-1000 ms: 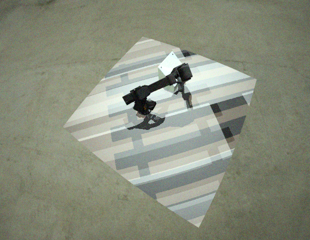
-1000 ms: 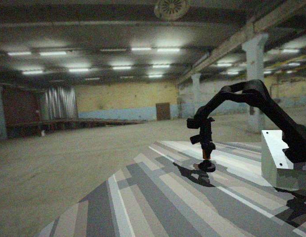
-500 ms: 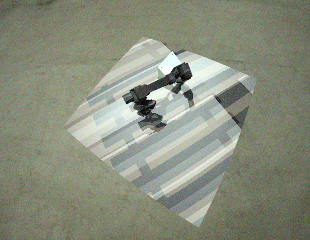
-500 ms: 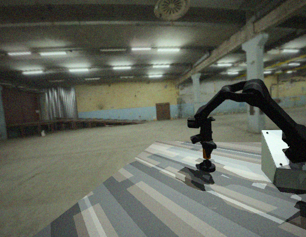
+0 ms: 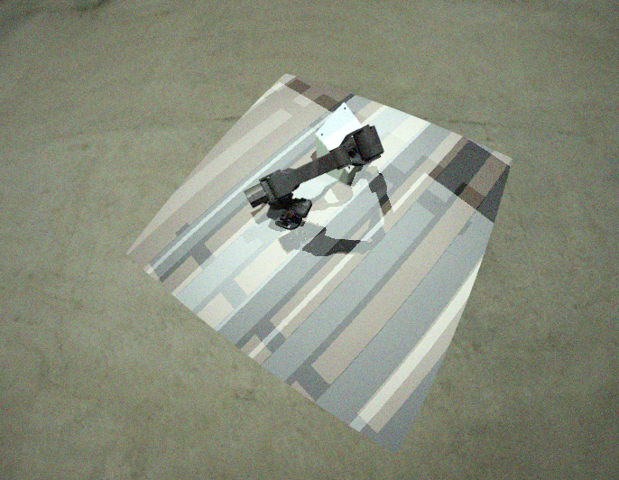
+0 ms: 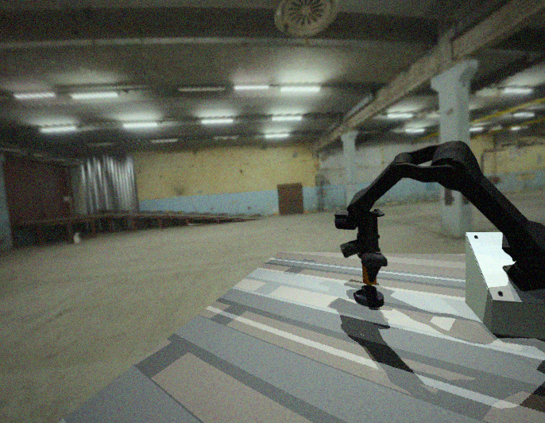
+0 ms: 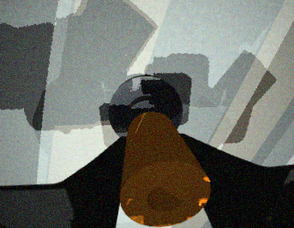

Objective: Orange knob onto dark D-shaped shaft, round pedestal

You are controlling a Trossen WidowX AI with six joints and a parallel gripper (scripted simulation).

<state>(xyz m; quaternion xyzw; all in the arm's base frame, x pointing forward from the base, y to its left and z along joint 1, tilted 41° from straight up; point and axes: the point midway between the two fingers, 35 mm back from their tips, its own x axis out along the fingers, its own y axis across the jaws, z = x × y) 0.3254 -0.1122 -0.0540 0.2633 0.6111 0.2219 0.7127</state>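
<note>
My gripper tip is 4 cm above the dark round pedestal. The rest, counted from my gripper tip: orange knob: 2 cm above.
</note>
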